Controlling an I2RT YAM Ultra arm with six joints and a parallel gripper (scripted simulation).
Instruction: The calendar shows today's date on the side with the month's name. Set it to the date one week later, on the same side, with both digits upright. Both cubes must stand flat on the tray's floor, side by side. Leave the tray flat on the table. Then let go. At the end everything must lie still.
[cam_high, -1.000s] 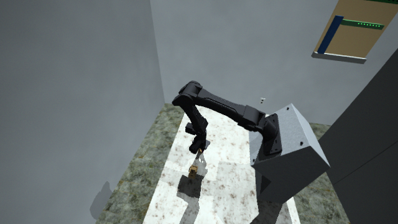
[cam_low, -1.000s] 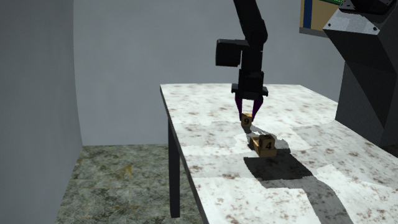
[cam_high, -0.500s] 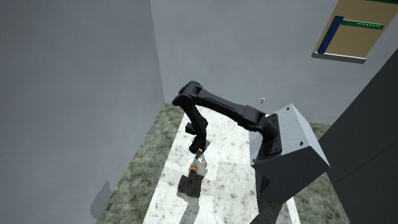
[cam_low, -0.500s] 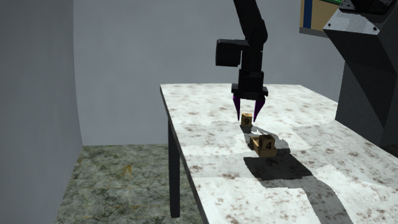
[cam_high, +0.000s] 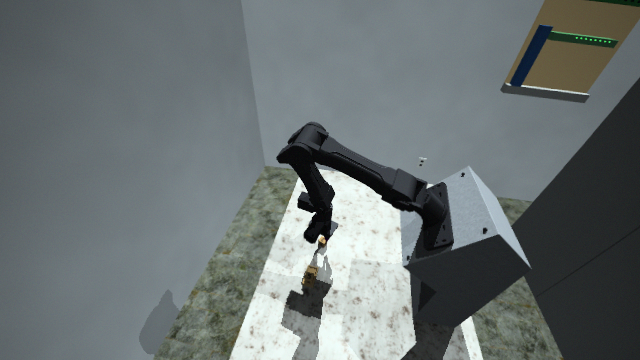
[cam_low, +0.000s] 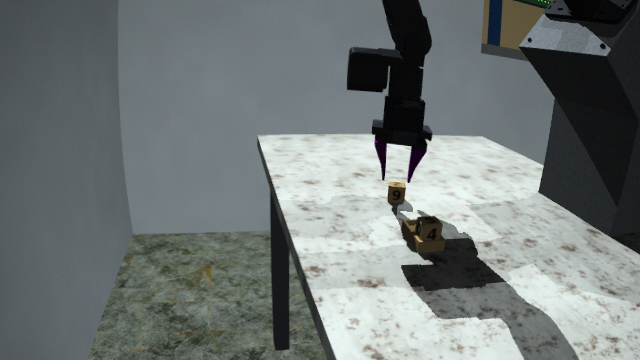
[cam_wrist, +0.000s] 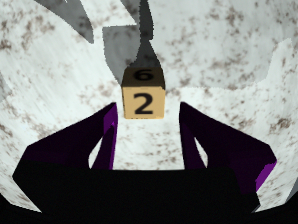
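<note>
Now: hand 30 mm above the wooden digit cube.
</note>
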